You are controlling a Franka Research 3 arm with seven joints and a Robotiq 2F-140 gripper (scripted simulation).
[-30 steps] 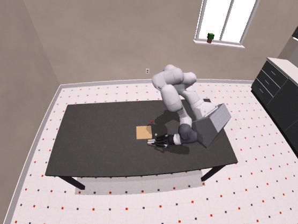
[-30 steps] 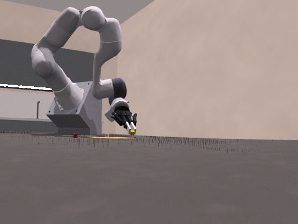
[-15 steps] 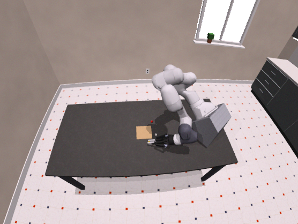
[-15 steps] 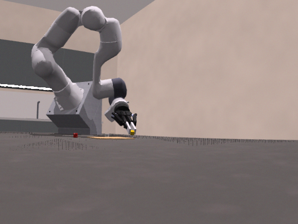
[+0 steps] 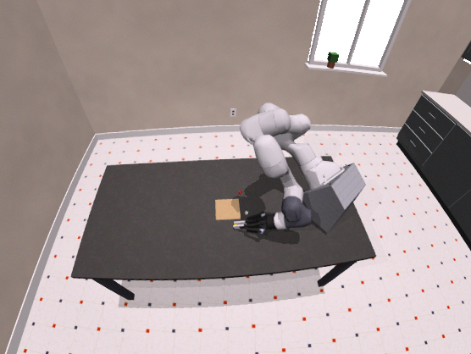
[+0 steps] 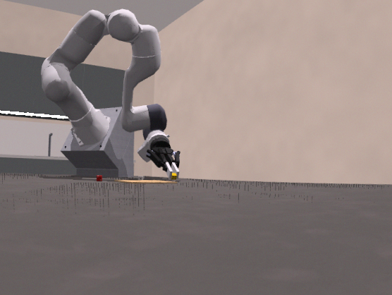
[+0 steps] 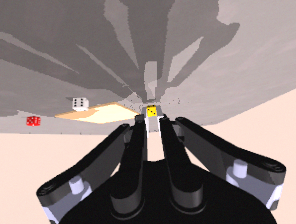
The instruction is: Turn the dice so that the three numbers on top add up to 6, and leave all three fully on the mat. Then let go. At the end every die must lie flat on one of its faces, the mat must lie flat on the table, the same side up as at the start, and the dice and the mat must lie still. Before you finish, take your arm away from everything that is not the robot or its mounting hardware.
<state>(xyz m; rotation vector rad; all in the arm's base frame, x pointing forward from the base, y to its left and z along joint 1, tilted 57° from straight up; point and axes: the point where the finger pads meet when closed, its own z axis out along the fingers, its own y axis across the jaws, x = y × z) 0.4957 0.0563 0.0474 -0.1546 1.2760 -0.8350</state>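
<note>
The white die lies 70 mm to the right of my hand, 70 mm behind it and 30 mm below it. From my hand the other things lie so: tan mat (140 mm to the right, 40 mm below, 20 mm ahead); then yellow die (20 mm below, 20 mm ahead, 10 mm to the right); then red die (230 mm to the right, 90 mm behind, 30 mm below).
</note>
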